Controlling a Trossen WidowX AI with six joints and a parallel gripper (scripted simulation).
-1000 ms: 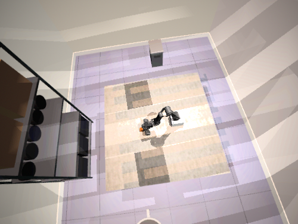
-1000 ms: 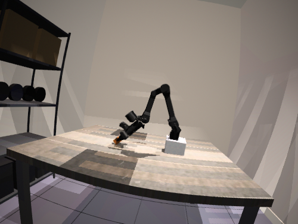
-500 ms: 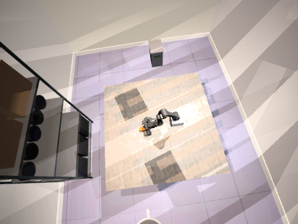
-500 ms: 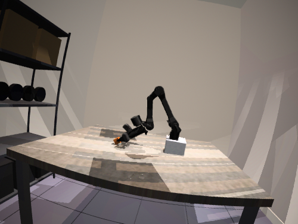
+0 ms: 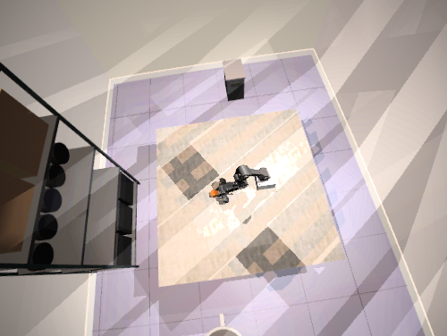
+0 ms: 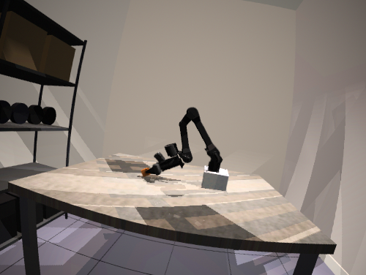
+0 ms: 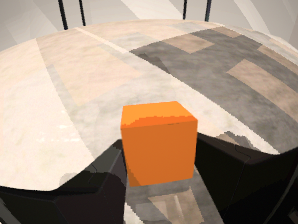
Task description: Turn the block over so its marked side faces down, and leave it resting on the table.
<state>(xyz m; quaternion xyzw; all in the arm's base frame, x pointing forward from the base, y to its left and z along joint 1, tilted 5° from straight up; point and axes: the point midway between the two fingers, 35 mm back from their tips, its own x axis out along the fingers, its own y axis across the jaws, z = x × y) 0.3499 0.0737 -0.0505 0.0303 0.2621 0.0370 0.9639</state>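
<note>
My gripper tip is 1 cm above the orange block.
</note>
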